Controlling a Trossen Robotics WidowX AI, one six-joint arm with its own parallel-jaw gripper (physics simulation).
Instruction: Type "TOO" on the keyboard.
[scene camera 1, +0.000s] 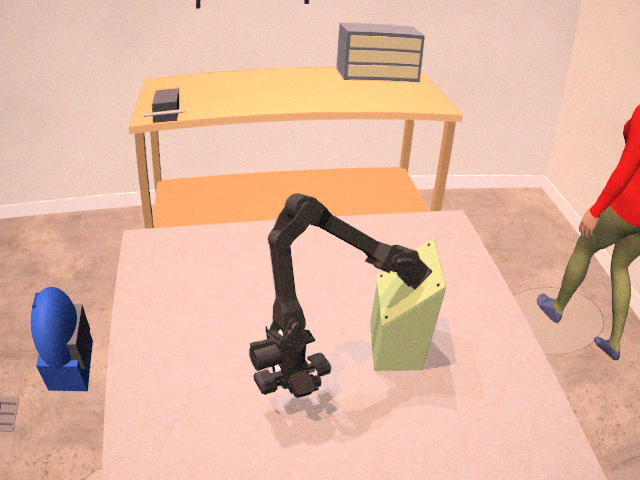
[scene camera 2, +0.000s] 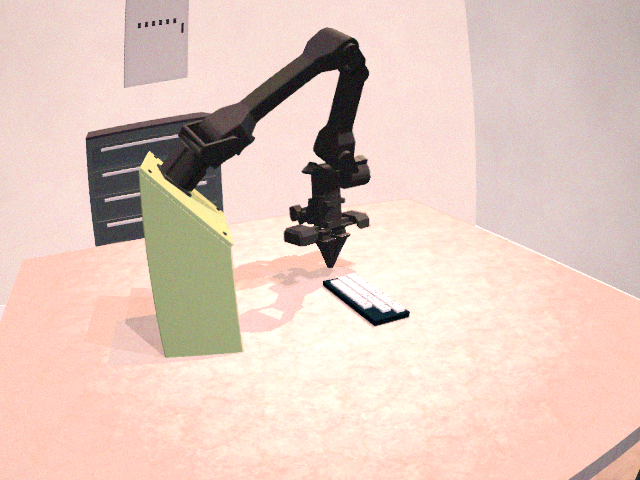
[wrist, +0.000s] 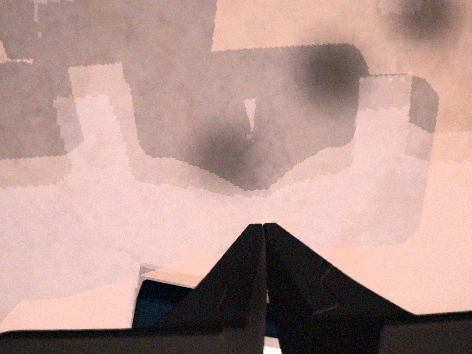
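Note:
The keyboard, a dark blue slab with rows of white keys, lies flat on the table. In the wrist view a dark corner shows at the bottom, left of the fingers, and a thin sliver of it with some white shows between them. The key letters cannot be read. My gripper is shut and empty, pointing down. Its tips are above the table, a little beyond one end of the keyboard and not touching it. In scene camera 1 the gripper hides the keyboard and its own fingertips.
The arm's green slanted pedestal stands on the table. Behind are a wooden workbench with a drawer box, and a dark cabinet. A person in red is at the right, a blue object at the left.

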